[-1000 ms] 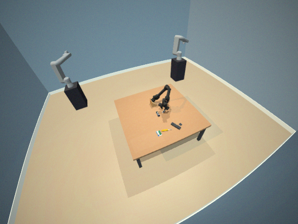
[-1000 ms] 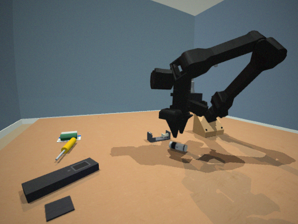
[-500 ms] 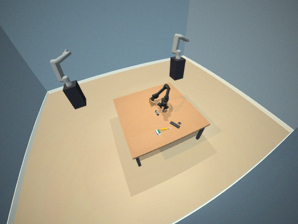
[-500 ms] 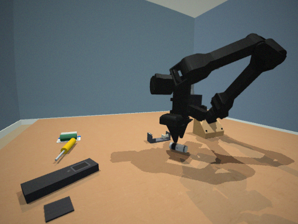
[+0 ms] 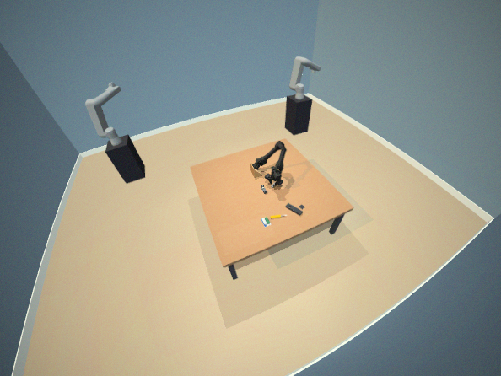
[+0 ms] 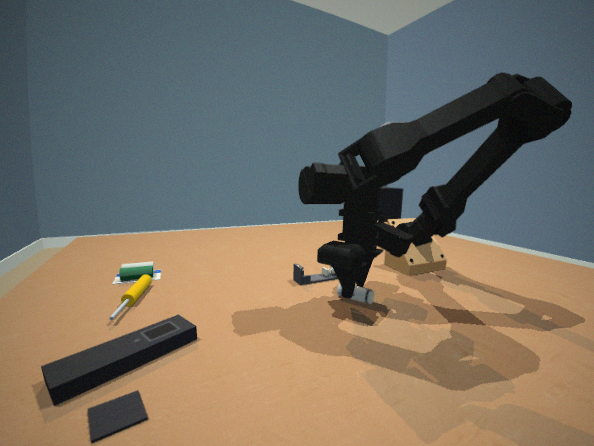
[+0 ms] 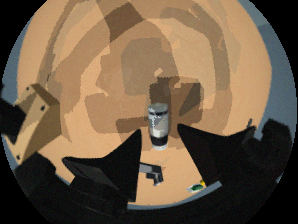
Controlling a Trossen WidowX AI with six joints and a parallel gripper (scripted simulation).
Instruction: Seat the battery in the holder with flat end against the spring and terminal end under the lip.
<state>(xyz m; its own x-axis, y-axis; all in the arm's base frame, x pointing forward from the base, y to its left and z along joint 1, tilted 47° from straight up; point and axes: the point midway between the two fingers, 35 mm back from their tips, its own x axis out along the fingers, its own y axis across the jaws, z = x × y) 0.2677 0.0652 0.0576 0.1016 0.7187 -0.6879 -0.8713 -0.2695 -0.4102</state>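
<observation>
Now: the battery right at my gripper tip. Also, from my gripper tip: yellow screwdriver (36 cm ahead, 13 cm to the right); then flat black plate (36 cm ahead, 11 cm to the left, 1 cm below); then long black box (35 cm ahead, 3 cm to the left).
</observation>
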